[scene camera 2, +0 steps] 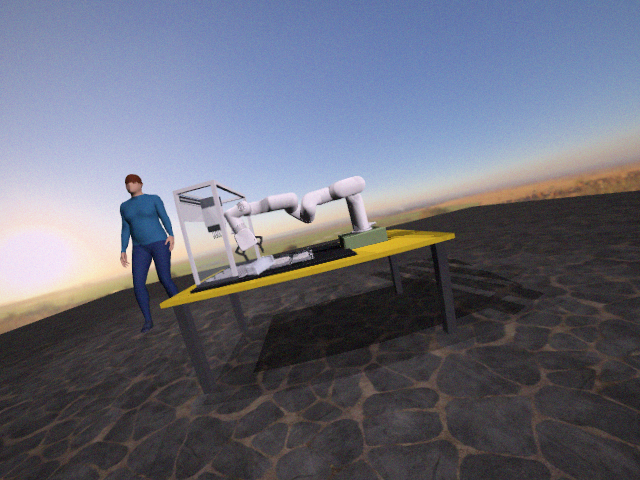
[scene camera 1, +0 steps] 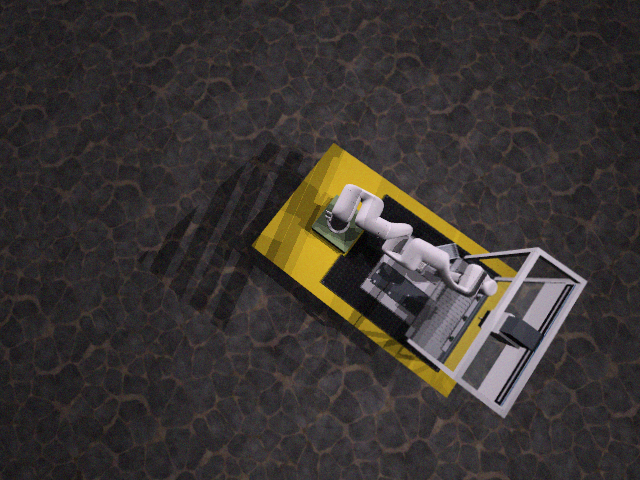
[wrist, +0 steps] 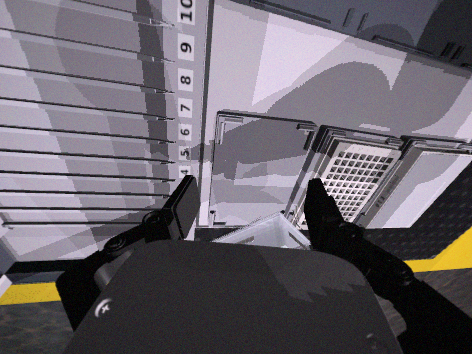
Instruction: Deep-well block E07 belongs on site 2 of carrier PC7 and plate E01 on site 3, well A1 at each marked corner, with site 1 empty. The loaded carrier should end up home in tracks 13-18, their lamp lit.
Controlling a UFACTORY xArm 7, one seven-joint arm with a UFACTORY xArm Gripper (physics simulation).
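Where they show: gripper, fingertip midpoint: (scene camera 2: pixel 256 256) (wrist: pixel 250 191); arm's base, link origin: (scene camera 2: pixel 361 230).
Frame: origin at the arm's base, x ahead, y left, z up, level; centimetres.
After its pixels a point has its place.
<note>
My gripper (wrist: pixel 250 191) {z 0.4, x 62.9, y 2.4 cm} (scene camera 2: pixel 250 250) {z 0.4, x 62.9, y 2.4 cm} is open and empty. In the wrist view it hangs over the near end of the grey carrier (wrist: pixel 259 159) {z -5.0, x 60.7, y 2.5 cm}, whose nearest site is bare. The deep-well block (wrist: pixel 354 175) {z -3.6, x 49.9, y 4.2 cm}, with its white grid of square wells, sits in the middle site. A flat pale plate (wrist: pixel 423 182) {z -3.6, x 39.4, y 5.8 cm} sits in the far site. A small pale box-like part (wrist: pixel 266 231) {z -2.0, x 59.8, y 10.3 cm} shows low between my fingers; I cannot tell what it is. The labels are too small to read. The carrier lies to the right of the numbered track strip (wrist: pixel 185 79) {z -6.2, x 67.6, y -4.7 cm}. No lamp is in view.
The grey deck (wrist: pixel 95 114) {z -6.2, x 75.3, y -1.8 cm} (scene camera 1: pixel 447 320) {z -5.8, x 79.3, y -16.1 cm} has grooved tracks. A white frame enclosure (scene camera 1: pixel 537 250) {z 41.8, x 71.8, y 19.6 cm} (scene camera 2: pixel 182 227) {z 23.7, x 91.7, y 18.6 cm} with a dark head (scene camera 1: pixel 519 330) {z 39.8, x 79.5, y -9.9 cm} stands over its far end. A black mat (wrist: pixel 438 225) {z -6.2, x 23.8, y 18.6 cm} covers the yellow table (scene camera 1: pixel 294 242) {z -7.5, x -16.8, y -21.7 cm} (scene camera 2: pixel 413 237) {z -7.5, x -17.6, y 26.1 cm}. A person (scene camera 2: pixel 144 227) stands beside the table.
</note>
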